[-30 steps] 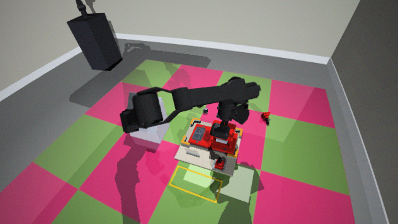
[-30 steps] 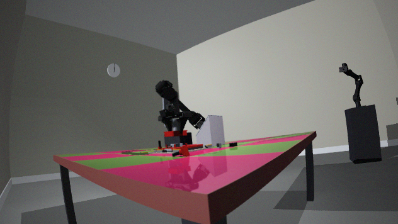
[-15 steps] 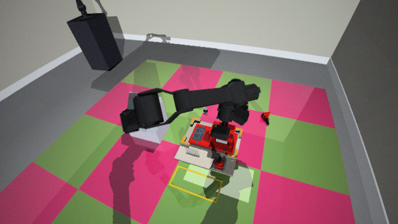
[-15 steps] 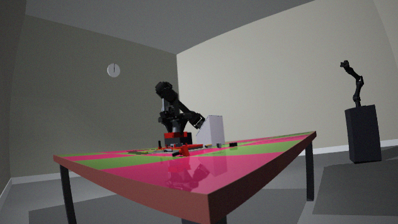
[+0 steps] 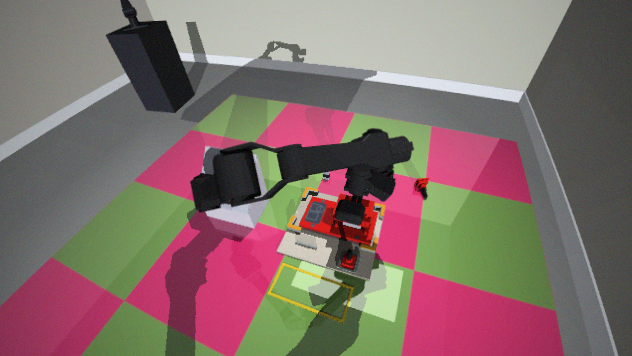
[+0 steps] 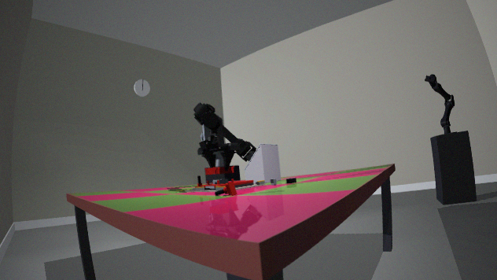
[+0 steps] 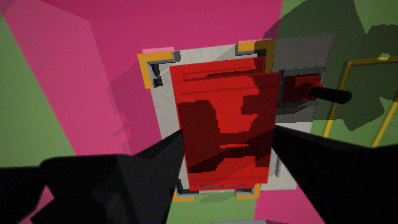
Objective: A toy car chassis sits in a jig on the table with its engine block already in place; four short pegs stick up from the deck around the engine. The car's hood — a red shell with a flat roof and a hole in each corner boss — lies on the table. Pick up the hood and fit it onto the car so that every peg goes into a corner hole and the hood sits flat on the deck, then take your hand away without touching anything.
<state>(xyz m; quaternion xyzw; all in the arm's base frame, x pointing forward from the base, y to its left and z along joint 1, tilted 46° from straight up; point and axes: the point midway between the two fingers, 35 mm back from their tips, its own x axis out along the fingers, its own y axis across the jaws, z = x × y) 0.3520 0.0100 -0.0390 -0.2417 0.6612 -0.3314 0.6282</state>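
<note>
Right now the white engine block is 5 cm below my gripper tip. From my gripper tip the other things lie so: small wheel (23 cm to the left, 16 cm behind, 7 cm below); red hood (1 cm above).
</note>
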